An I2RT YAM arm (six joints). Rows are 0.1 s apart.
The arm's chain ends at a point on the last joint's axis. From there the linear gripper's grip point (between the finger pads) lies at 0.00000 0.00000 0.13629 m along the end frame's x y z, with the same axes.
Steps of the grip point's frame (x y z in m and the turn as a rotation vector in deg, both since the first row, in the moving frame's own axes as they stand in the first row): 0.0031 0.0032 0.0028 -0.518 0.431 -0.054; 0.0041 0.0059 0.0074 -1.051 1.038 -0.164; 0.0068 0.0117 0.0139 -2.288 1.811 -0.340; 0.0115 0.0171 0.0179 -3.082 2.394 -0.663; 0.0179 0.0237 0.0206 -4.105 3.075 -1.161; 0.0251 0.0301 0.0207 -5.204 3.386 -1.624; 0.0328 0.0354 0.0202 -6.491 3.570 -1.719; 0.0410 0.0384 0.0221 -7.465 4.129 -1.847; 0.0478 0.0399 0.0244 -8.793 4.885 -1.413
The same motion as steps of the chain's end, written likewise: 0.0021 0.0020 0.0028 -0.518 0.431 -0.054; 0.0016 0.0034 0.0074 -1.051 1.038 -0.164; 0.0025 0.0063 0.0141 -2.288 1.811 -0.340; 0.0058 0.0098 0.0182 -3.082 2.394 -0.663; 0.0105 0.0140 0.0211 -4.105 3.075 -1.161; 0.0169 0.0179 0.0215 -5.204 3.386 -1.624; 0.0241 0.0201 0.0213 -6.491 3.570 -1.719; 0.0309 0.0209 0.0236 -7.465 4.129 -1.847; 0.0360 0.0192 0.0265 -8.793 4.885 -1.413
